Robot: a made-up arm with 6 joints. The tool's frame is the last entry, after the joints. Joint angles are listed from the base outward. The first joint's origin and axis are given. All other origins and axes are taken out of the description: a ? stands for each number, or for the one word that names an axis. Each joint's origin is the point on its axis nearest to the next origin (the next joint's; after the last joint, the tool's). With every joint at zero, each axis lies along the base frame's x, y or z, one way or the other. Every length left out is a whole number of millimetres.
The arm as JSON. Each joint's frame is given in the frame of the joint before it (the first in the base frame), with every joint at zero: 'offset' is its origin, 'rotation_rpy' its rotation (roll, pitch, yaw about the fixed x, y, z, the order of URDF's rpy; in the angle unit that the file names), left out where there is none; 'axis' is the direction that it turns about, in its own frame. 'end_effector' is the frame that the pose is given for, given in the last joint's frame.
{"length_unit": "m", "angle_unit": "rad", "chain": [
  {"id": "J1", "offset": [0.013, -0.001, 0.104], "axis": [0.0, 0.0, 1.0]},
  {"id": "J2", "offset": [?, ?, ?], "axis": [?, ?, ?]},
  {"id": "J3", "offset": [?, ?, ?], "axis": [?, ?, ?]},
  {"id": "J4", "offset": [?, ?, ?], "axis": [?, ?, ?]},
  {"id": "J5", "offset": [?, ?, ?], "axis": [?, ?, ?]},
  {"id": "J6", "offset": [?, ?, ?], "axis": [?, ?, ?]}
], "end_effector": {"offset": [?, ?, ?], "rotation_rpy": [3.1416, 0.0, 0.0]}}
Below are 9 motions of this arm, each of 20 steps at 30 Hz.
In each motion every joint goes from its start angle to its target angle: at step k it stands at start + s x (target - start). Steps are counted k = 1, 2, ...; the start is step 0. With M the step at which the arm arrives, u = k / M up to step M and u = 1 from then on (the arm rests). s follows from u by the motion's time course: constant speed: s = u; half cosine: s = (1 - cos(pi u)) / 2; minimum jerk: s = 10 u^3 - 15 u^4 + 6 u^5.
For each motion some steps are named. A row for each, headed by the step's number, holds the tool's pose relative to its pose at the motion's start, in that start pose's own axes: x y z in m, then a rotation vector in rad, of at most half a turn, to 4 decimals.
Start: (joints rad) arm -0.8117 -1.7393 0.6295 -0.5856 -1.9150 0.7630
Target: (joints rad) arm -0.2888 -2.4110 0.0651 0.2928 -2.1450 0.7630
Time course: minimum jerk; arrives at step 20
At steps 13, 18, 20:
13: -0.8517 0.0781 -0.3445 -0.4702 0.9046 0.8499
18: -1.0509 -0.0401 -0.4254 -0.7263 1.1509 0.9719
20: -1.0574 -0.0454 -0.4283 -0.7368 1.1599 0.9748

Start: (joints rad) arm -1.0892 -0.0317 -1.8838 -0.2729 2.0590 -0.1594
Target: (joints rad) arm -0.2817 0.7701 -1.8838 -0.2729 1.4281 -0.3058
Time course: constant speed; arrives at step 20
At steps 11, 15, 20:
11: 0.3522 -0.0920 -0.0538 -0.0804 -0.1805 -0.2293
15: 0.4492 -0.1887 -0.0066 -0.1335 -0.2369 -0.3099
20: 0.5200 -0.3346 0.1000 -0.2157 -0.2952 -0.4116

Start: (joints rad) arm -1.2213 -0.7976 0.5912 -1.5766 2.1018 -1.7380
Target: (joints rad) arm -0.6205 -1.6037 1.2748 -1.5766 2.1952 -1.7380
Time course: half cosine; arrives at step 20
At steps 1, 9, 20:
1: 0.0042 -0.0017 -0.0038 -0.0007 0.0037 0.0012
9: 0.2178 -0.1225 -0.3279 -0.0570 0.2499 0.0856
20: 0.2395 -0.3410 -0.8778 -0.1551 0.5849 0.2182

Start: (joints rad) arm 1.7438 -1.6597 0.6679 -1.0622 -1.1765 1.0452
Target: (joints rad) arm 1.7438 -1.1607 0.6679 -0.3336 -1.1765 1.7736
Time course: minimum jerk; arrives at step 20
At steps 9, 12, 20:
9: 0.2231 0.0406 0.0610 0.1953 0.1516 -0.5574
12: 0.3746 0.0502 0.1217 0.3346 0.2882 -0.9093
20: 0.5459 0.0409 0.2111 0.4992 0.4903 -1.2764

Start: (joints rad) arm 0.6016 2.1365 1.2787 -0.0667 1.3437 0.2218
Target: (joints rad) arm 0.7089 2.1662 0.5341 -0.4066 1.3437 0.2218
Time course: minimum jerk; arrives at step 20
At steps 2, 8, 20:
2: -0.0011 -0.0005 0.0013 0.0024 0.0068 0.0002
8: -0.0355 -0.0168 0.0510 0.0919 0.2512 -0.0001
20: -0.0605 -0.0551 0.1777 0.2936 0.7857 -0.0578

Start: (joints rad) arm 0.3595 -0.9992 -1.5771 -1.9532 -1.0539 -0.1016
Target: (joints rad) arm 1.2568 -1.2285 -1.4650 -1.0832 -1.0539 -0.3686
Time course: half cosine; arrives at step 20
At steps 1, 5, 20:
1: 0.0041 -0.0027 0.0035 0.0001 -0.0030 0.0009
5: 0.0968 -0.0570 0.0892 0.0023 -0.0721 0.0265
20: 0.5621 -0.0580 0.7934 0.0243 -0.4379 0.3395

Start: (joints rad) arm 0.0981 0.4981 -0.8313 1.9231 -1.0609 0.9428
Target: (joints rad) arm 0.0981 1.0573 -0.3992 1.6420 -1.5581 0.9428
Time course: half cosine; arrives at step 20
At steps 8, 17, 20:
8: -0.2809 -0.0588 0.0235 -0.1930 0.1982 0.3385
17: -0.6933 -0.2770 0.1592 -0.5091 0.3850 0.9658
20: -0.7241 -0.3024 0.1765 -0.5349 0.3912 1.0244

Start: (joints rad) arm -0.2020 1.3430 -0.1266 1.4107 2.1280 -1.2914
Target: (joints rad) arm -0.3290 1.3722 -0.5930 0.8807 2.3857 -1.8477
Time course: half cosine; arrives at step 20
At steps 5, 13, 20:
5: 0.0063 -0.0122 0.0193 0.0165 -0.1023 0.0851
13: 0.0310 -0.0675 0.0955 0.0427 -0.5050 0.3535
20: 0.0420 -0.0977 0.1296 0.0359 -0.6870 0.4383

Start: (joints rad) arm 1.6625 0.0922 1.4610 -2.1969 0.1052 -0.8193
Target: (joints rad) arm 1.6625 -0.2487 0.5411 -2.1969 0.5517 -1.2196
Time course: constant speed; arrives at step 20
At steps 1, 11, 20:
1: 0.0296 0.0002 0.0157 -0.0094 -0.0774 0.0141
11: 0.2890 -0.0099 0.2688 -0.1859 -0.8291 0.0784
20: 0.4064 -0.0419 0.6080 -0.4462 -1.4442 -0.0211

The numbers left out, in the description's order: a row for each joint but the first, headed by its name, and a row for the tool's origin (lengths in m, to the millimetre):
J2: xyz -0.015 0.097 0.0, axis 0.0 1.0 0.0
J3: xyz 0.027 0.0 1.01, axis 0.0 1.0 0.0
J4: xyz -0.004 0.0 0.264, axis 0.0 0.0 1.0
J5: xyz -0.024 0.026 0.0, axis 0.0 1.0 0.0
J6: xyz 0.002 0.0 0.128, axis 0.0 0.0 1.0
tool: xyz 0.011 -0.006 0.0

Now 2 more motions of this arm.
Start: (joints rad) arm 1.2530 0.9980 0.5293 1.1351 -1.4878 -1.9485
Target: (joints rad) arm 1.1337 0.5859 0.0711 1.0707 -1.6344 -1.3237
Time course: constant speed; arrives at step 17
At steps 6, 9, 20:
6: -0.1030 0.1856 -0.1099 0.2273 -0.0147 -0.4766
9: -0.1422 0.2888 -0.1544 0.3453 -0.0039 -0.7130
20: -0.2043 0.5854 -0.2318 0.6726 0.0882 -1.3324

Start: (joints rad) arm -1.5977 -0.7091 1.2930 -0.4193 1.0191 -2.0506
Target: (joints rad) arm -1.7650 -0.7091 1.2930 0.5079 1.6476 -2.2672
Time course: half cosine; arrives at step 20
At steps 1, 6, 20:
1: -0.0009 0.0001 0.0001 -0.0018 0.0053 -0.0016
6: -0.0321 0.0051 0.0059 -0.0536 0.1835 -0.0475
20: -0.1493 0.0468 0.0619 -0.0727 0.9521 -0.0815

